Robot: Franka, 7 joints.
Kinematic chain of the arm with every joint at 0, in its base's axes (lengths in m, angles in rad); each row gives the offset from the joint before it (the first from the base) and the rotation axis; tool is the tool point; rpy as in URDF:
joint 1: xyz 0 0 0.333 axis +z
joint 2: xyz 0 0 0 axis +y
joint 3: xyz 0 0 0.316 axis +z
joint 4: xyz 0.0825 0 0 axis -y
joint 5: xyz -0.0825 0 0.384 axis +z
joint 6: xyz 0 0 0 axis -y
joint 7: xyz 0.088 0 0 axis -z
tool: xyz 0 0 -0.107 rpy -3.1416 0 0
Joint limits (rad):
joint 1: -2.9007..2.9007
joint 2: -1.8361..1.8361
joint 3: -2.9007..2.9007
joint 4: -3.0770..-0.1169
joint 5: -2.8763..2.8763
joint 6: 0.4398..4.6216
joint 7: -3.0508..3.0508
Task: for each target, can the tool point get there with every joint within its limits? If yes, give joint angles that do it. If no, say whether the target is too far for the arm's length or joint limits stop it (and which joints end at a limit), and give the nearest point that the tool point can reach.
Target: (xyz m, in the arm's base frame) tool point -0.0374 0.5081 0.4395
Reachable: yes | joints -0.1506 0.6181 1.8125 -2.3402 -1.2698 2.6867 -0.5897
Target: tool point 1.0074 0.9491 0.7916
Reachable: no: too far | nearest point 0.5927 0.5584 0.6028 | short by 0.600 m
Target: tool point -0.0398 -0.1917 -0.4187
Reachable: no: joint limits stop it (at a limit: joint 2) | nearest point -0.0417 -0.2010 -0.3550 | short by 0.064 m
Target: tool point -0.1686 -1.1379 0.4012
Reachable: no: too far | nearest point -0.1255 -0.8471 0.3838 | short by 0.294 m
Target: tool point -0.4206 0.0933 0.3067
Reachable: yes | joints -2.2376 0.3602 -1.3354 -2.2286 0.7590 1.2628 -1.1805
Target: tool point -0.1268 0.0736 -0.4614
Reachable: no: joint limits stop it (at a limit: joint 2) | nearest point -0.1479 0.0858 -0.3488 | short by 0.115 m
